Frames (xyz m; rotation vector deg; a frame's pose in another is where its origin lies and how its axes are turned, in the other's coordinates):
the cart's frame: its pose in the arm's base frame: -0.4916 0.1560 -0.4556 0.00 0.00 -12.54
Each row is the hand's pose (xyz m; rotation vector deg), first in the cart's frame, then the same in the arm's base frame.
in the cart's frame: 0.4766 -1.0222 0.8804 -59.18 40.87 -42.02
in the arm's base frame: -0.2483 -0.9453 0.4248 -55.22 47.83 -52.82
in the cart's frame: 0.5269 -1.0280 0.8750 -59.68 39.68 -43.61
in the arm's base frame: -0.2005 -0.9619 0.4194 -55.89 46.71 -54.42
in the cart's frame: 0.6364 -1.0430 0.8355 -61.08 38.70 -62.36
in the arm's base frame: -0.0968 -1.0003 0.3799 -57.79 46.18 -73.11
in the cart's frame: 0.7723 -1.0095 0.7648 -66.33 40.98 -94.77
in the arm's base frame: 0.0431 -0.9971 0.3092 -63.63 49.68 -105.12
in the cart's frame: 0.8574 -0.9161 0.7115 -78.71 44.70 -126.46
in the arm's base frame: 0.1464 -0.9244 0.2559 -77.00 55.66 -135.82
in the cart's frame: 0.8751 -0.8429 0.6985 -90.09 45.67 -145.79
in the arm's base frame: 0.1796 -0.8568 0.2429 82.33 -53.78 141.52
